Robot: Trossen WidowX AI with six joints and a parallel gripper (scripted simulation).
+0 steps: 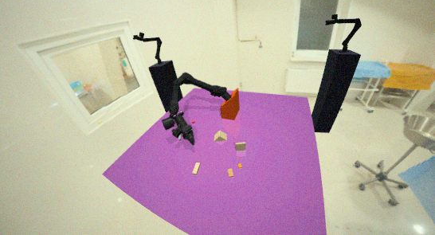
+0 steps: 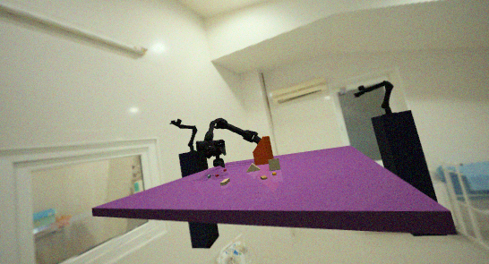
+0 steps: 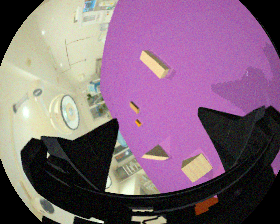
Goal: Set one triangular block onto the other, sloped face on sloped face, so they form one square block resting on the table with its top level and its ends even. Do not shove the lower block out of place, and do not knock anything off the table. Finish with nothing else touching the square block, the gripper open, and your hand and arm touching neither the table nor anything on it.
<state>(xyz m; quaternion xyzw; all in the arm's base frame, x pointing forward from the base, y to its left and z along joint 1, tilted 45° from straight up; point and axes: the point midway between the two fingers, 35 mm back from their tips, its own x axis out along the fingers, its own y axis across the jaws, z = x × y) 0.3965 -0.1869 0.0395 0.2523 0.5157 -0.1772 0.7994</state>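
Now: gripper tip 160 mm past the triangular block, 110 mm to the right of it and 80 mm above it. Also, from my gripper tip: red bead (300 mm behind, 160 mm to the right, 90 mm below); then red bit (120 mm behind, 130 mm to the right, 100 mm below); then orange piece (40 mm ahead, 280 mm to the left, 100 mm below).
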